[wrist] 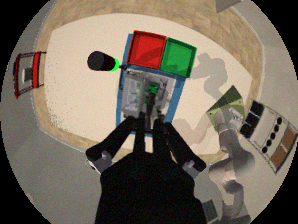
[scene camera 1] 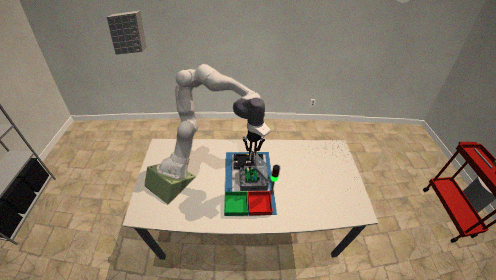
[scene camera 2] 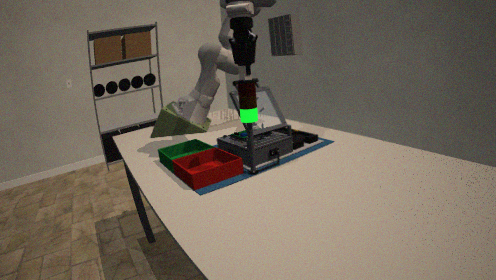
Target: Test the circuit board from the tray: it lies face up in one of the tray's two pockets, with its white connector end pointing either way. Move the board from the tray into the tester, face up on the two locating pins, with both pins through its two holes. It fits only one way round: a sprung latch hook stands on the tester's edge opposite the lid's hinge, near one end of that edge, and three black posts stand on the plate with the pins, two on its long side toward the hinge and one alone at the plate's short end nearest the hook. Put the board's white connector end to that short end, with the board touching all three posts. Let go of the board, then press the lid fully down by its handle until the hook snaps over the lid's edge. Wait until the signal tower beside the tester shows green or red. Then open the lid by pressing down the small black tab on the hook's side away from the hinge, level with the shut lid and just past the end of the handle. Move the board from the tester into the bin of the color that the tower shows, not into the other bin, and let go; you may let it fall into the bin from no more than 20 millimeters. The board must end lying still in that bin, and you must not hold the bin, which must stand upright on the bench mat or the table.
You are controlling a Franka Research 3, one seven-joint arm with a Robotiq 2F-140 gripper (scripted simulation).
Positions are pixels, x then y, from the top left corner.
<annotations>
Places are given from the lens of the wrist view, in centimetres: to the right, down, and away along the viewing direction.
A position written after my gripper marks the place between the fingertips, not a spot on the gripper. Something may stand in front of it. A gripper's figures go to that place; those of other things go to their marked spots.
my gripper [wrist: 148, 109]: 0, 0, 22
green bin [wrist: 179, 57]: 14, -26, 36
red bin [wrist: 145, 49]: -2, -29, 34
</annotations>
